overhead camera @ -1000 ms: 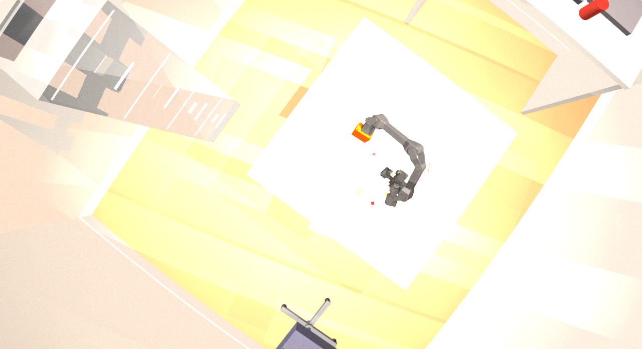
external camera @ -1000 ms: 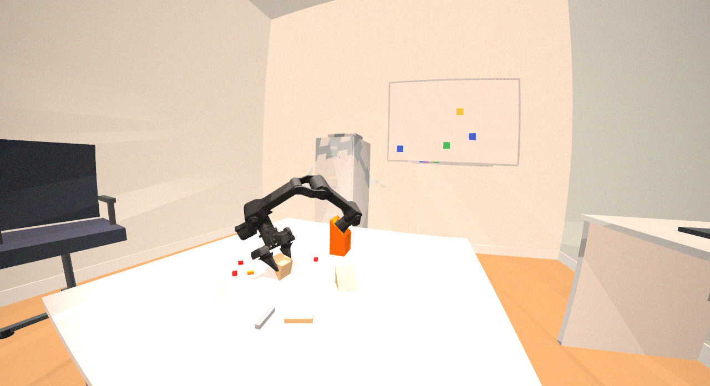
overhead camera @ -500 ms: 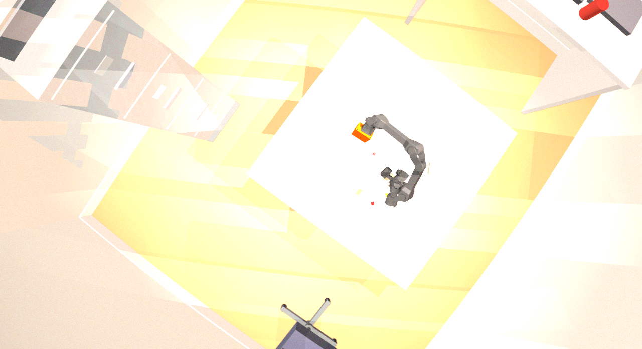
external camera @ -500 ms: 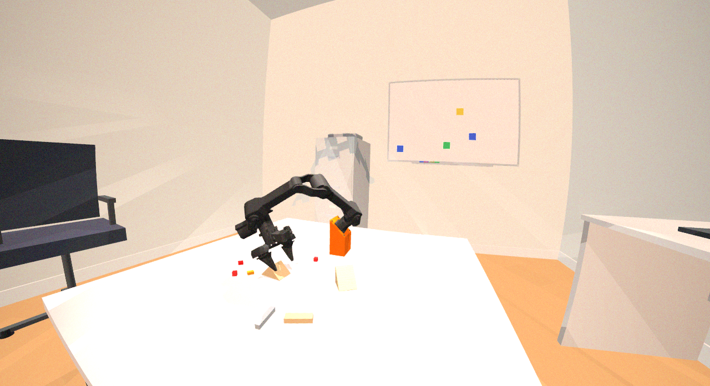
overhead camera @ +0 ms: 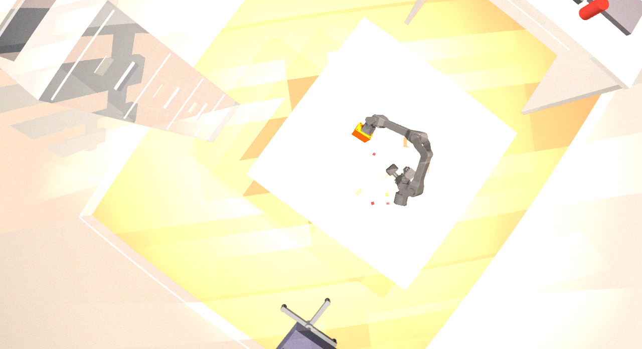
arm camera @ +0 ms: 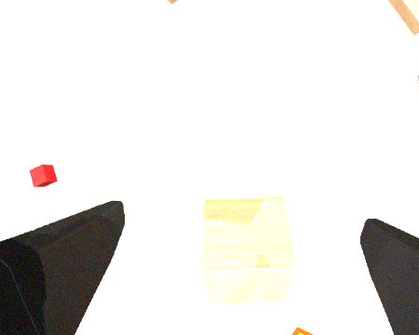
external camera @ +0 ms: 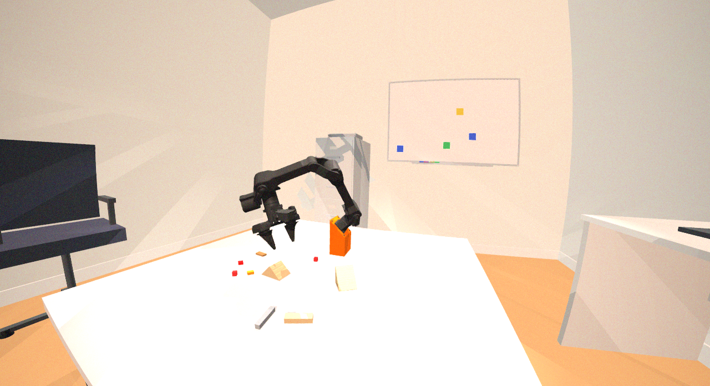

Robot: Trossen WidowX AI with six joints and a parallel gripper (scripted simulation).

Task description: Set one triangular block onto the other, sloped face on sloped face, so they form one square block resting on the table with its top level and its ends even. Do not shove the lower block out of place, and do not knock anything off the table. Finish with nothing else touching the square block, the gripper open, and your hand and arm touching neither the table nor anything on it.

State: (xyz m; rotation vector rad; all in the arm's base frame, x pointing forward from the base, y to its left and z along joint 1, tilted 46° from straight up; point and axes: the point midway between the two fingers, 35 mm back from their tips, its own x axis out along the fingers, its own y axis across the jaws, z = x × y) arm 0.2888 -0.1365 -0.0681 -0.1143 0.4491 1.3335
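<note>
Now: the triangular block 40 mm to the right of my gripper tip and 100 mm below it. The rest, counted from my gripper tip: thin grey bar 230 mm ahead, 60 mm to the left, 120 mm below; flat tan slab 210 mm ahead, 150 mm to the left, 120 mm below.
</note>
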